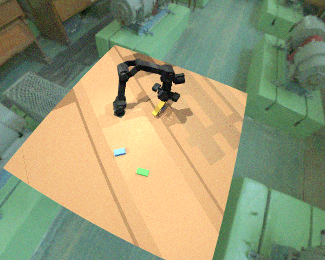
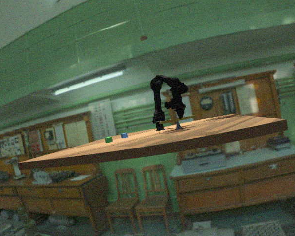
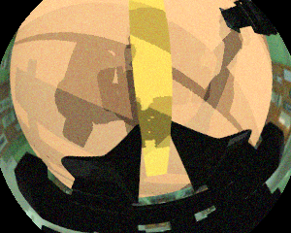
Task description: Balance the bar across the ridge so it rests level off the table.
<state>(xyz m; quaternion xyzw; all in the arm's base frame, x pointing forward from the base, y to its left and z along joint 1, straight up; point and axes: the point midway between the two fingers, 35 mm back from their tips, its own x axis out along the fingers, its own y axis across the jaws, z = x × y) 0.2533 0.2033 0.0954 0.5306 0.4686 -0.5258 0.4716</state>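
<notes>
Right now the yellow bar is 3 cm to the right of my gripper tip. Round my gripper tip: blue block (10 cm behind, 45 cm to the right, 4 cm below); green block (8 cm ahead, 50 cm to the right, 4 cm below).
</notes>
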